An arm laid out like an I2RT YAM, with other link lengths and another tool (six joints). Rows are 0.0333 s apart.
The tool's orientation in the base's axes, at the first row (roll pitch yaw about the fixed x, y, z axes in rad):
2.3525 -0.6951 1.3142
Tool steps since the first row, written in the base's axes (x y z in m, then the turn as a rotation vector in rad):
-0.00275 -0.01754 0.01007 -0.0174 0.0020 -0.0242
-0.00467 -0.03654 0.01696 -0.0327 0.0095 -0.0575
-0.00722 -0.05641 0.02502 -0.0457 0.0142 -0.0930
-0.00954 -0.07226 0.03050 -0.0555 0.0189 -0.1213
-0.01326 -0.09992 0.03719 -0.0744 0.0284 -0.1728
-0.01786 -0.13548 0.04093 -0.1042 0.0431 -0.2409
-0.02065 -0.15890 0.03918 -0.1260 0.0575 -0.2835
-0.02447 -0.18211 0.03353 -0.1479 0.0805 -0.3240
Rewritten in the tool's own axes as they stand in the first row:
-0.00712 0.01478 -0.01215 -0.0174 -0.0243 -0.0003
-0.01719 0.02920 -0.02228 -0.0361 -0.0557 0.0074
-0.02729 0.04444 -0.03378 -0.0579 -0.0853 0.0174
-0.03600 0.05591 -0.04266 -0.0745 -0.1092 0.0260
-0.05299 0.07456 -0.05635 -0.1041 -0.1539 0.0412
-0.07791 0.09599 -0.07118 -0.1426 -0.2169 0.0579
-0.09697 0.10794 -0.07847 -0.1634 -0.2614 0.0672
-0.11857 0.11705 -0.08442 -0.1765 -0.3101 0.0775

